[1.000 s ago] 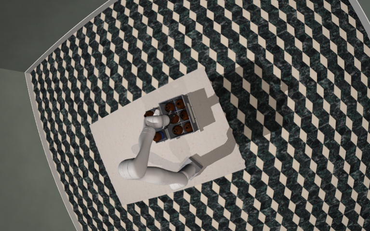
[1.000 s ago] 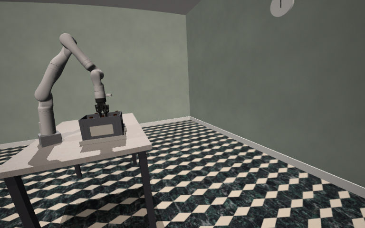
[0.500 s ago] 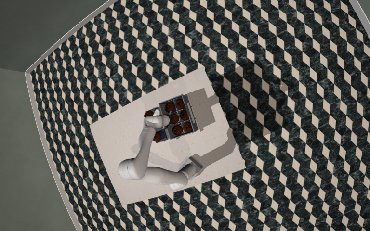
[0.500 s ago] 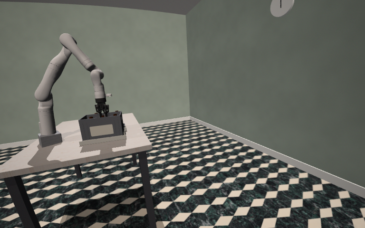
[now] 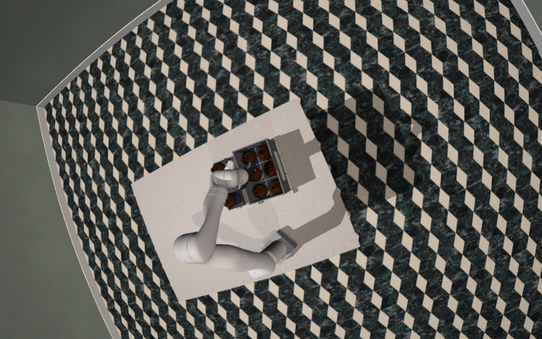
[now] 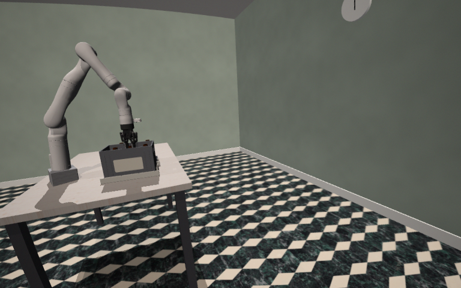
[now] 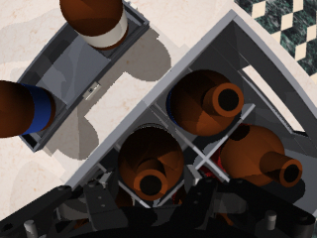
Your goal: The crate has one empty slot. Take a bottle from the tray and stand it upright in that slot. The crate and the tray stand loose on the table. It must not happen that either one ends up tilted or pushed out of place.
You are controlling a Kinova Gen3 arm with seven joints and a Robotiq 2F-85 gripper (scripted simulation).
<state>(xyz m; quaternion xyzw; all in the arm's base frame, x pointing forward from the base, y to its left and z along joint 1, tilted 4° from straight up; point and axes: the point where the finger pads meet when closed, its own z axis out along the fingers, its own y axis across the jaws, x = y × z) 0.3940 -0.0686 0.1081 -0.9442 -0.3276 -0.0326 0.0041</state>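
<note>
My gripper is now 7 cm above the brown bottle. Also, from my hand: grey tray 2 cm ahead, 18 cm to the left, 15 cm below; then grey crate 1 cm behind, 4 cm to the right, 7 cm below.
</note>
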